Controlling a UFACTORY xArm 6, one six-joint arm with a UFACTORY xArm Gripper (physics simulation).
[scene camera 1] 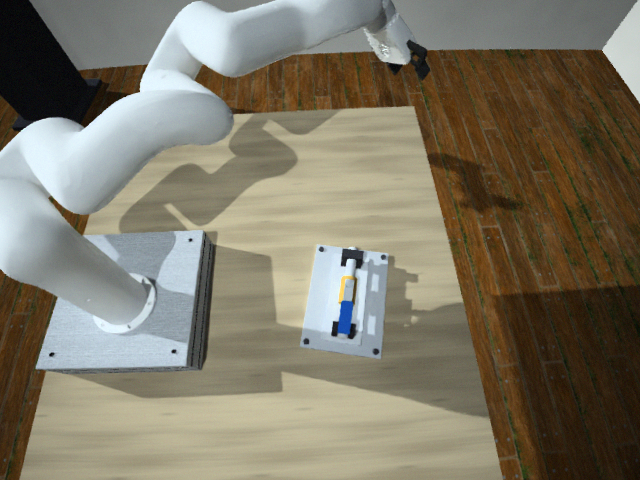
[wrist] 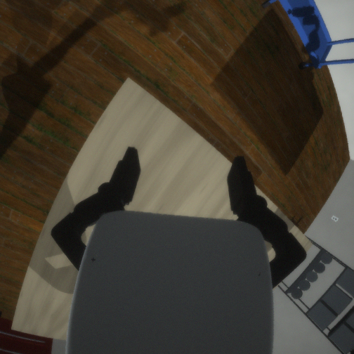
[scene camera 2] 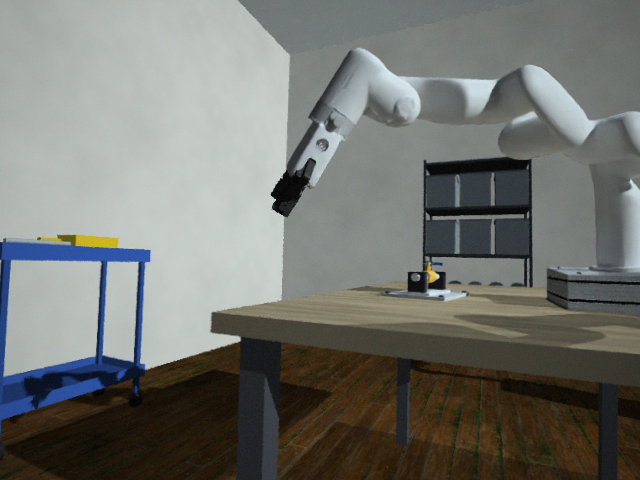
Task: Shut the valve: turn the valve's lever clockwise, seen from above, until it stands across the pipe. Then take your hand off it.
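Note:
The valve's blue lever (scene camera 1: 345, 317) (scene camera 2: 436, 264) lies along the white pipe (scene camera 1: 350, 267), over its near end in scene camera 1. The yellow valve body (scene camera 1: 341, 289) (scene camera 2: 431, 275) sits mid-pipe, between black supports on a pale plate (scene camera 1: 316, 299) (scene camera 2: 450, 296). My gripper (scene camera 1: 409, 72) (scene camera 2: 279, 203) (wrist: 184, 162) is open and empty. It hangs high and well apart from the valve, beyond the table's far edge in scene camera 1, pointing obliquely down. The valve does not show in the wrist view.
The plate rests on the wooden table (scene camera 1: 361, 196) (scene camera 2: 336, 310) (wrist: 175, 160). The arm stands on a metal block (scene camera 1: 173, 320) (scene camera 2: 581, 294) beside it. A blue cart (scene camera 2: 108, 254) with a yellow box (scene camera 2: 95, 241) stands off the table. A dark rack (scene camera 2: 478, 210) stands behind.

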